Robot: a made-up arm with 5 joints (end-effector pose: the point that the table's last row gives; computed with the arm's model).
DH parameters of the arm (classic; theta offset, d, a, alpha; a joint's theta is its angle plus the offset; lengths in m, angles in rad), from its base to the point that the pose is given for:
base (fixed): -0.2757 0 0.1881 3.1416
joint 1: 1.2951 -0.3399 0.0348 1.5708
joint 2: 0 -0.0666 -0.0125 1.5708
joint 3: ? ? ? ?
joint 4: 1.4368 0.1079 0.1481 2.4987
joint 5: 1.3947 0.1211 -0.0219 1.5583
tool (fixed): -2.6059 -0.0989 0 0
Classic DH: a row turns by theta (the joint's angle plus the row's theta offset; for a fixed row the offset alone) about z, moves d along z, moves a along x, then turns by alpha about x.
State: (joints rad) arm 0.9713 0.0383 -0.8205 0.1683 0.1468
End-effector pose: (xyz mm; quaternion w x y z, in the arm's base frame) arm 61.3 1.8 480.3 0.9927 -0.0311 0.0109 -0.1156
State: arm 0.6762 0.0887 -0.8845 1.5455 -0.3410
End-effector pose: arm 129.6 4.3 534.8 0.6325 0.0250 0.7647 -0.1204
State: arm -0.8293 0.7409 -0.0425 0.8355 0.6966
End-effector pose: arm 232.1 -162.1 487.5 0.3951 0.1495 -0.2730 0.8643
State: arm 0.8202 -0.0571 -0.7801 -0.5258 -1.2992
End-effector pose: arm -76.4 41.1 429.7 0.8956 0.2941 0.3230 0.0837
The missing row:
joint 3: 0.1005 0.0915 0.0055 1.686
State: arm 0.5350 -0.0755 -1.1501 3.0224 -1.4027
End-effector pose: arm 285.5 21.8 327.3 0.5087 -0.0496 -0.7226 0.4654
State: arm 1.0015 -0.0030 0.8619 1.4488 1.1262
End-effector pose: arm 171.3 91.5 460.8 0.5934 -0.3706 -0.0147 0.7144
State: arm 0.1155 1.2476 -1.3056 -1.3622 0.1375
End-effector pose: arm 54.1 -112.0 339.7 0.5000 0.4918 -0.6484 -0.2963
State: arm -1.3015 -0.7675 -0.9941 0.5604 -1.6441
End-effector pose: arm -49.8 -184.9 518.9 0.6105 -0.5394 0.5768 0.0608
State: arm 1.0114 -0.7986 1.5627 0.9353 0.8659
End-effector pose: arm 206.8 106.0 426.3 0.3911 0.0163 0.1573 0.9066
